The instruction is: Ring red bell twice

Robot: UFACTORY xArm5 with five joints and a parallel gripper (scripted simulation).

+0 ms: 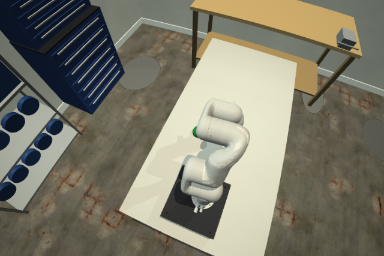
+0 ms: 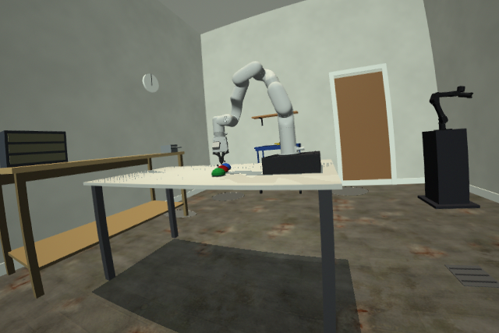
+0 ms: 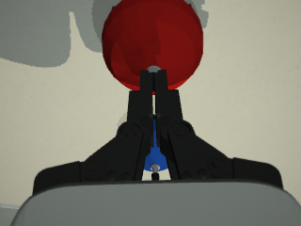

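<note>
Now: hand 40 mm above the red bell. Round my hand: blue bell 50 mm ahead, 130 mm to the right, 40 mm below; then green bell 50 mm behind, 130 mm to the left, 40 mm below.
</note>
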